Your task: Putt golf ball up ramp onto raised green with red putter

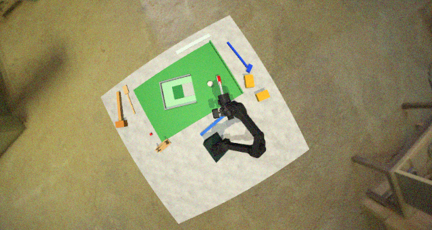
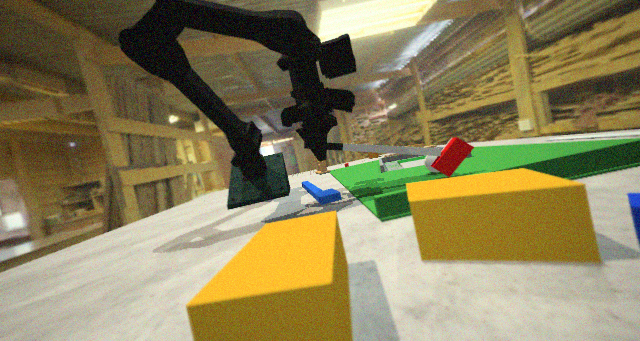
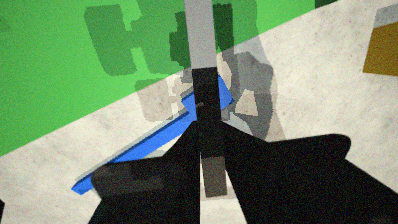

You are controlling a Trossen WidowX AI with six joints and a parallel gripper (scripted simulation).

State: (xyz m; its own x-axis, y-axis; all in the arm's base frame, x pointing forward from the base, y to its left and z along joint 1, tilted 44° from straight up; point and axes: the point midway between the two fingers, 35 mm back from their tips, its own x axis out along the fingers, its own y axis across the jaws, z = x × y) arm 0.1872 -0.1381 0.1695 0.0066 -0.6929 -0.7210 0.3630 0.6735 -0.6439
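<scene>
The red putter lies 110 mm ahead of my gripper tip and 40 mm to the right of it. From my gripper tip the other things lie so: blue putter (280 mm ahead, 320 mm to the right, 60 mm below); white bar (580 mm ahead, 80 mm to the right, 80 mm below); white golf ball (230 mm ahead, 20 mm to the right, 50 mm below).
</scene>
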